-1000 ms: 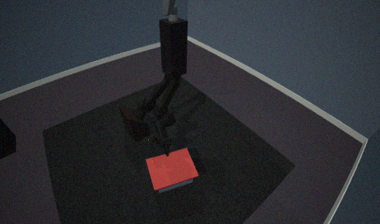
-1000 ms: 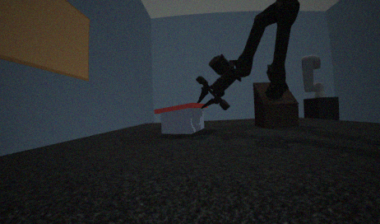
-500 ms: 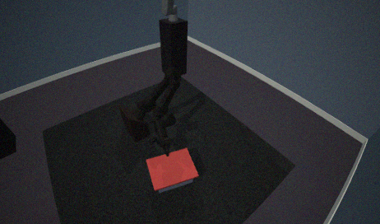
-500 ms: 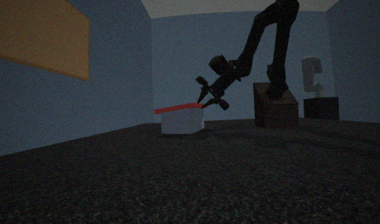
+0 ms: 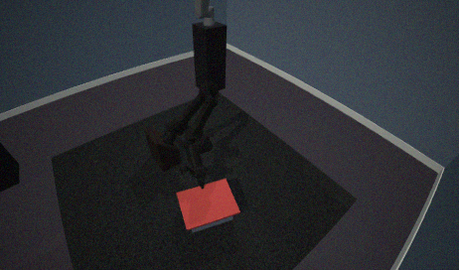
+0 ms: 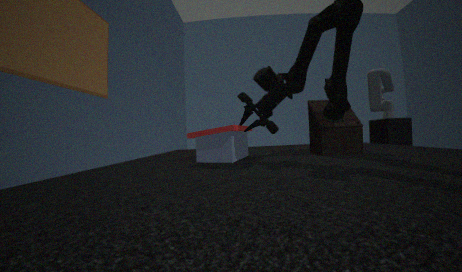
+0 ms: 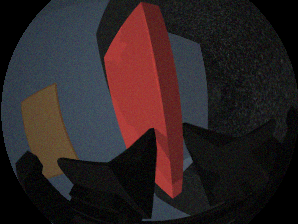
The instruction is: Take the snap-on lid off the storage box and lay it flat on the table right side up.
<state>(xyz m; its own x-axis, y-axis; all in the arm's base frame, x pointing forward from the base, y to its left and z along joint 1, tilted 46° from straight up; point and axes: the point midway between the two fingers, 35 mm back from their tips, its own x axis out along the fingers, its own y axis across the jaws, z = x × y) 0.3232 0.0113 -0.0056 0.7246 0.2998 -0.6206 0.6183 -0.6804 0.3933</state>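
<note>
Right now the red lid is 70 mm ahead of my gripper tip and 20 mm to the right of it. Also, from my gripper tip: storage box 70 mm ahead, 60 mm below, 20 mm to the right.
</note>
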